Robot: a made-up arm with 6 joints.
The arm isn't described. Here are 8 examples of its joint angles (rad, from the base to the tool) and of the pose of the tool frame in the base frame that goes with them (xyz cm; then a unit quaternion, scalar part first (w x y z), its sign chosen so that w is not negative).
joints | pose
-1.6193 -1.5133 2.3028 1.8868 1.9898 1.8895 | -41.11 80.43 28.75 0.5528 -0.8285 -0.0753 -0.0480
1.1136 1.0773 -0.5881 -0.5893 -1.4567 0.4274 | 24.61 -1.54 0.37 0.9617 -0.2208 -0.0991 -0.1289
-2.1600 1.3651 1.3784 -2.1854 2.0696 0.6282 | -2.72 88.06 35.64 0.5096 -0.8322 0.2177 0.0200
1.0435 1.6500 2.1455 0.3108 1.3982 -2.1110 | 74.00 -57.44 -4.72 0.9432 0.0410 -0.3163 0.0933
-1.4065 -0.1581 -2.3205 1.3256 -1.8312 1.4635 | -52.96 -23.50 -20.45 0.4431 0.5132 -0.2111 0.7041
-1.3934 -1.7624 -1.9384 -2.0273 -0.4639 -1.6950 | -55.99 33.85 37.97 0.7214 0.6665 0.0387 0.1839
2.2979 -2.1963 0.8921 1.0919 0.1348 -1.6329 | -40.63 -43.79 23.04 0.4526 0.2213 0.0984 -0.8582
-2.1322 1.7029 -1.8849 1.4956 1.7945 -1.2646 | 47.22 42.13 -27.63 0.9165 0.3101 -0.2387 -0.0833
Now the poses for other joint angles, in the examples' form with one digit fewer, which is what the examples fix.
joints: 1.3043 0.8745 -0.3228 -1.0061 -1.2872 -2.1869
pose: 27.4 0.7 25.5 0.217 0.149 0.897 -0.355
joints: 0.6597 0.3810 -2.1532 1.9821 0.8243 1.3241
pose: -20.9 -56.8 31.9 0.031 -0.720 -0.672 0.168
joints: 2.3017 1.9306 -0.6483 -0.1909 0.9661 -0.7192
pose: 52.4 -54.0 24.3 0.041 0.198 -0.798 -0.568
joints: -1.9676 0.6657 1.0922 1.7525 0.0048 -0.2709
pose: 16.5 61.3 -13.4 0.868 -0.135 -0.293 0.378
